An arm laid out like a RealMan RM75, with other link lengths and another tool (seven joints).
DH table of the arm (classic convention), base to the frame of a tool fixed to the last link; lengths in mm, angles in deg. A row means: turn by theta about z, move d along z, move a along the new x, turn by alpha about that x. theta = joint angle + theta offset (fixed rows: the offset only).
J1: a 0  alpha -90  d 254.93  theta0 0
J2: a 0  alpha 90  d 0  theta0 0
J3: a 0  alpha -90  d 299.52  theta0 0
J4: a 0  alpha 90  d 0  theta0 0
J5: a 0  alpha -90  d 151.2  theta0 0
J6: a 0  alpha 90  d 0  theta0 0
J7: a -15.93  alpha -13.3  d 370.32  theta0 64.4
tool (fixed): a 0  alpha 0  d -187.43  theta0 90
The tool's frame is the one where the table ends.
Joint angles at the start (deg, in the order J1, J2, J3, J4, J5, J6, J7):
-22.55, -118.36, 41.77, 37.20, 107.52, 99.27, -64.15
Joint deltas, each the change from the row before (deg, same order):
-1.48, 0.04, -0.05, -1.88, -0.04, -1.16, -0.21
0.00, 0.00, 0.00, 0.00, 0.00, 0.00, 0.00
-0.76, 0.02, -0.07, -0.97, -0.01, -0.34, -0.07
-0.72, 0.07, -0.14, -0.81, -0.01, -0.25, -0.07
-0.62, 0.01, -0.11, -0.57, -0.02, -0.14, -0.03
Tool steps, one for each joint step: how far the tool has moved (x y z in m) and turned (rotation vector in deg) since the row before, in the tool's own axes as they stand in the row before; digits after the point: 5 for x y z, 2 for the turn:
-0.00525, 0.00369, 0.00563, 0.40, -0.16, -0.71
0.00000, 0.00000, 0.00000, 0.00, 0.00, 0.00
-0.00275, 0.00099, 0.00291, 0.43, -0.09, -0.29
-0.00300, 0.00096, 0.00212, 0.34, -0.11, -0.16
-0.00285, 0.00035, 0.00205, 0.35, -0.09, 0.00

